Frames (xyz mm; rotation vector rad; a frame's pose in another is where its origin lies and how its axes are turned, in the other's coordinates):
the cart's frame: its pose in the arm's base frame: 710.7 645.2 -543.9 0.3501 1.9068 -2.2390
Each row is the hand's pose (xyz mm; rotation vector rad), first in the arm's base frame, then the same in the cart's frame.
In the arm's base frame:
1: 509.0 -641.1 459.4 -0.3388 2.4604 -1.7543
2: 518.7 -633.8 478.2 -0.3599 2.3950 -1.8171
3: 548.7 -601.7 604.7 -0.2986 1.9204 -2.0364
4: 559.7 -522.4 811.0 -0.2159 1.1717 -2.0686
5: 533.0 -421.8 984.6 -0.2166 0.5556 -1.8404
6: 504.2 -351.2 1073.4 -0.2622 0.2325 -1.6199
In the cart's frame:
1: -120.8 -797.5 1432.2 -0.5197 -0.2270 -0.3675
2: -135.5 -813.7 1427.2 -0.4635 -0.2552 -0.3664
3: -200.6 -929.7 1412.7 -0.1568 -0.4172 -0.1778
4: -270.3 -1134.2 1364.7 0.2507 -0.7256 0.1998
5: -293.9 -1322.1 1293.1 0.5380 -1.0891 0.5831
6: -291.3 -1425.6 1238.5 0.6665 -1.3525 0.8097

